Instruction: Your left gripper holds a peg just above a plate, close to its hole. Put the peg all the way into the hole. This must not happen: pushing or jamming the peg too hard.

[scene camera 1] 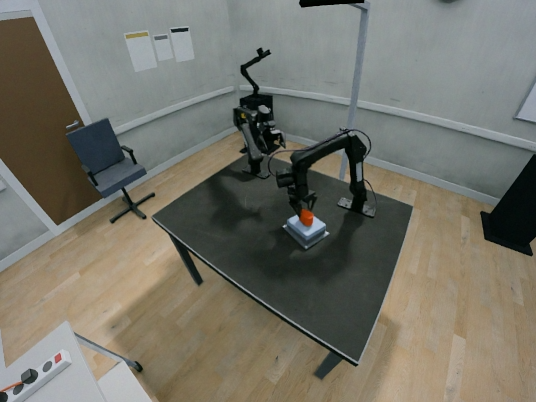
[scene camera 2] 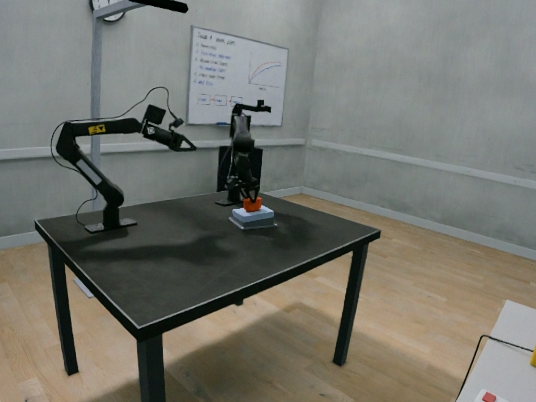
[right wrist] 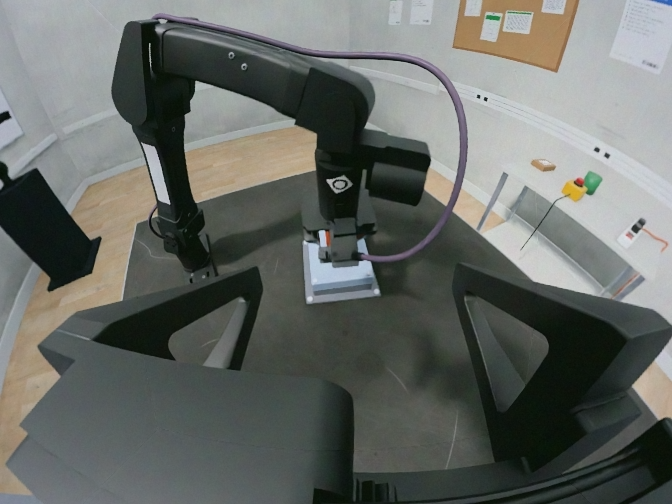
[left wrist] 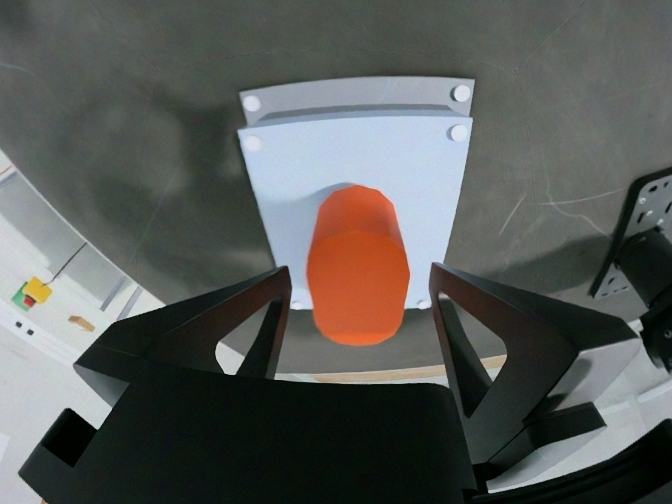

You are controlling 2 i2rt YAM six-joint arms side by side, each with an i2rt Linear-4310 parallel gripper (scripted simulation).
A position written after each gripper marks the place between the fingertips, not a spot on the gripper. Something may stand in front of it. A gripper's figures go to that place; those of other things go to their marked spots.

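A light blue plate [left wrist: 409, 156] is 13 cm from the lens, while the left gripper [left wrist: 359, 275] is 11 cm from the lens. An orange peg [left wrist: 359, 272] is 10 cm from the lens, and the marked spots on the peg and the plate are 7 cm apart.
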